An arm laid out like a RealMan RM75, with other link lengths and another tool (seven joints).
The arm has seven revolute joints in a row. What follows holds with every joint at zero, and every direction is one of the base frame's. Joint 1 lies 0.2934 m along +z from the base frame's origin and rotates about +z. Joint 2 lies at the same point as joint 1 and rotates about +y. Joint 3 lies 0.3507 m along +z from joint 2 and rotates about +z. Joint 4 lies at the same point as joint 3 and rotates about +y. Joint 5 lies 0.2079 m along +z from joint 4 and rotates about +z. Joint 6 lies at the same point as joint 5 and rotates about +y. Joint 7 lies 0.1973 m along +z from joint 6 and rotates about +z. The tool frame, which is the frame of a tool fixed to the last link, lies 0.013 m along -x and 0.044 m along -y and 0.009 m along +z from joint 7; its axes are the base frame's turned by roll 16, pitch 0 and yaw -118.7 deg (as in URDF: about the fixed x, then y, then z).
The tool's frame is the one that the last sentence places.
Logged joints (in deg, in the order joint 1, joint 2, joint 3, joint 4, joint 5, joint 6, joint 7), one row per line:
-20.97, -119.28, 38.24, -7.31, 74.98, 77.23, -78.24
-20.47, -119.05, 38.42, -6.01, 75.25, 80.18, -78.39
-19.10, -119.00, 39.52, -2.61, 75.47, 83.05, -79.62
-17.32, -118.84, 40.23, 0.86, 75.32, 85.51, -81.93
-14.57, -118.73, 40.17, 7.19, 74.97, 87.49, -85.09
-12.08, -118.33, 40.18, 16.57, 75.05, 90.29, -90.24
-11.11, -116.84, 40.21, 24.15, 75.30, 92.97, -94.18
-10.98, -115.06, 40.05, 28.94, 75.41, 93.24, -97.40
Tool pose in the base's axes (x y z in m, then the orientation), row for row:
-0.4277, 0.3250, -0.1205, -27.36, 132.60, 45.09
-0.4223, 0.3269, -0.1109, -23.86, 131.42, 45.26
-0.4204, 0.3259, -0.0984, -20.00, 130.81, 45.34
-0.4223, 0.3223, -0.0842, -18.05, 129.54, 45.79
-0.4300, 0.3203, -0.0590, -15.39, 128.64, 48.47
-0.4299, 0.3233, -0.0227, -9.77, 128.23, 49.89
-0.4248, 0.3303, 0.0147, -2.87, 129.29, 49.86
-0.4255, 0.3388, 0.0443, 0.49, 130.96, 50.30
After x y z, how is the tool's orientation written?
As a rotation vector, in degrees.
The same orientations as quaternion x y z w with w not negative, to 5 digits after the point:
-0.18166, 0.88041, 0.29938, 0.31975
-0.15950, 0.87850, 0.30255, 0.33357
-0.13430, 0.87842, 0.30447, 0.34299
-0.12184, 0.87438, 0.30908, 0.35368
-0.10398, 0.86915, 0.32748, 0.35570
-0.06611, 0.86769, 0.33759, 0.35886
-0.01937, 0.87261, 0.33652, 0.35347
0.00329, 0.87801, 0.33723, 0.33965

